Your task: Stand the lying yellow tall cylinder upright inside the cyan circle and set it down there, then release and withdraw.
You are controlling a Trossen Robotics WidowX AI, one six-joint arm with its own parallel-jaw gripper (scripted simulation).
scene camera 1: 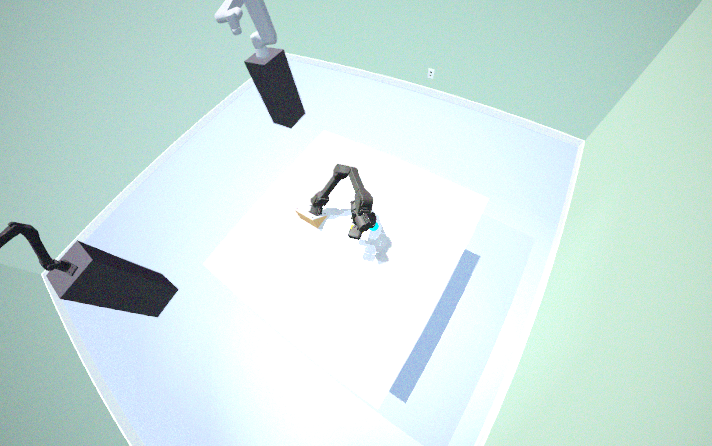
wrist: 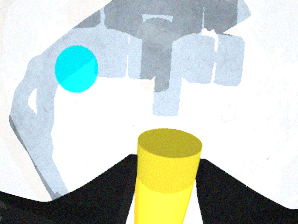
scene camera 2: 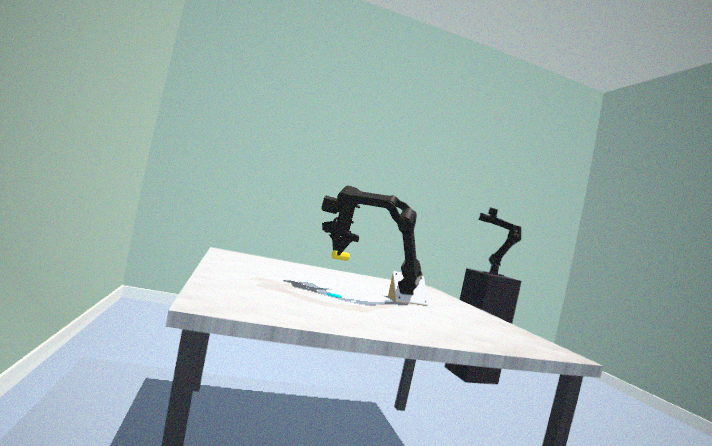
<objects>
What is my gripper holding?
A yellow cylinder.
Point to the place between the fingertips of my gripper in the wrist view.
167, 164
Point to a cyan circle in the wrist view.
76, 67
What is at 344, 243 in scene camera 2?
My gripper.
</objects>
